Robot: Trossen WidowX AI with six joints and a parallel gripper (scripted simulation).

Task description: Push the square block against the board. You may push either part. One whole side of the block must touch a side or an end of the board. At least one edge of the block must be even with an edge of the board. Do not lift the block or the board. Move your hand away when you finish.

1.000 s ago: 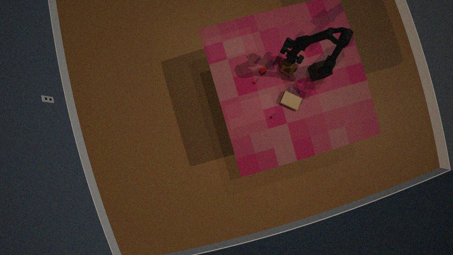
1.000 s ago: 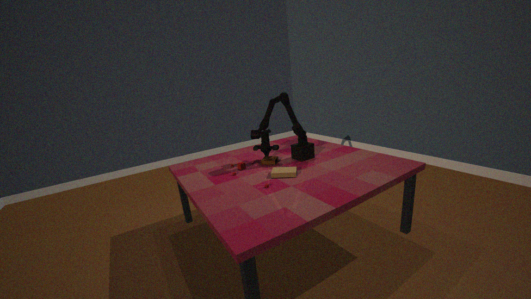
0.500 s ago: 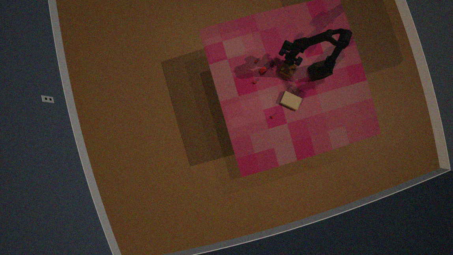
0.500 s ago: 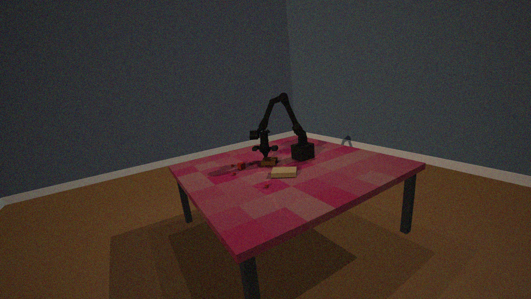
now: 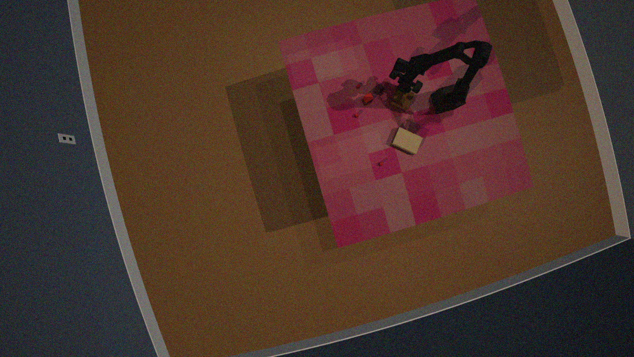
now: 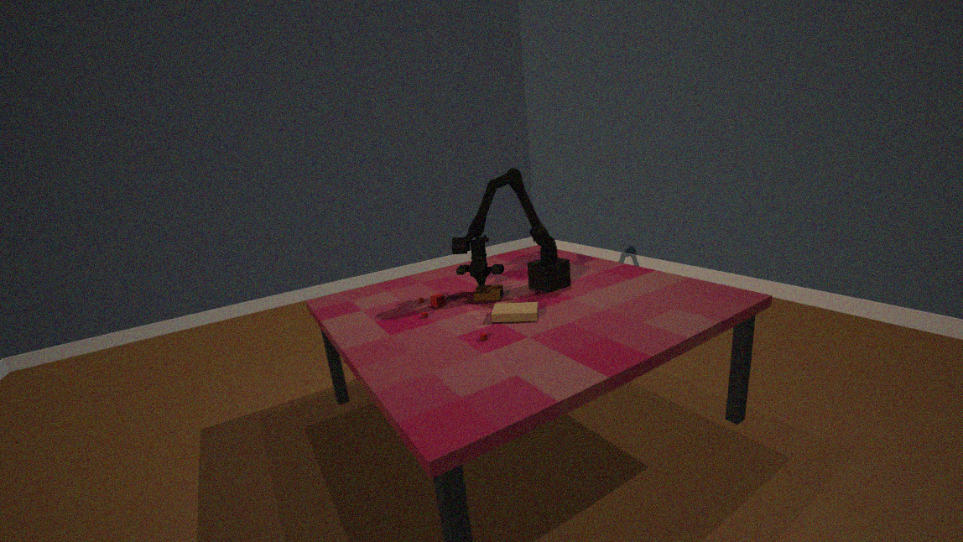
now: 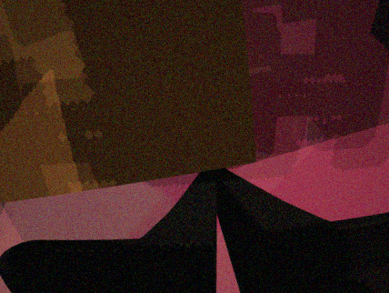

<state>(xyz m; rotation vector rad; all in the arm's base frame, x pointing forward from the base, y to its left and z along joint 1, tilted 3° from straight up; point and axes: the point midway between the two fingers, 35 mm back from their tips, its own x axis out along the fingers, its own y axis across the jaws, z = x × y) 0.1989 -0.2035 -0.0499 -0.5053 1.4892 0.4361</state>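
The darker tan square block is 70 mm to the left of my gripper tip, 30 mm ahead of it and 10 mm above it. The rest, counted from my gripper tip: board (310 mm to the left, 110 mm ahead, 10 mm above); red cube (210 mm ahead, 10 mm to the right, 10 mm above).
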